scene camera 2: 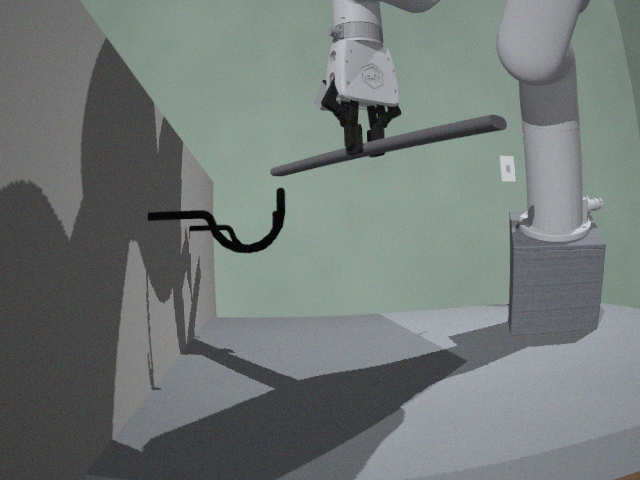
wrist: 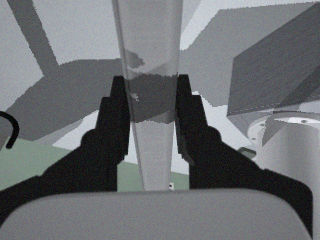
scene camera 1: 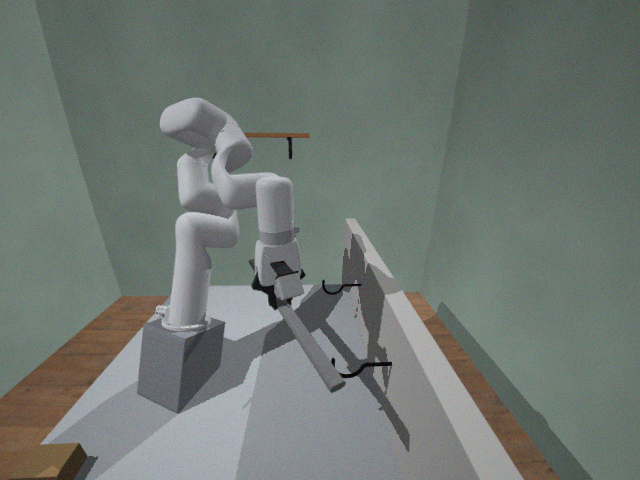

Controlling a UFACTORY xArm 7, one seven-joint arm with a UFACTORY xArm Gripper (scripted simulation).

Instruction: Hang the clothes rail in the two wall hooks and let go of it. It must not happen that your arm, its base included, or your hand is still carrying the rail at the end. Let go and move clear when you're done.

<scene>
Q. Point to a grey wall panel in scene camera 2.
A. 105,301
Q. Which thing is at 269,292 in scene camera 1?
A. My gripper.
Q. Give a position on a clothes rail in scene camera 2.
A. At 490,123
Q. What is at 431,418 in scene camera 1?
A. A grey wall panel.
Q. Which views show my gripper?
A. Scene camera 2, the wrist view and scene camera 1: all of them.
</scene>
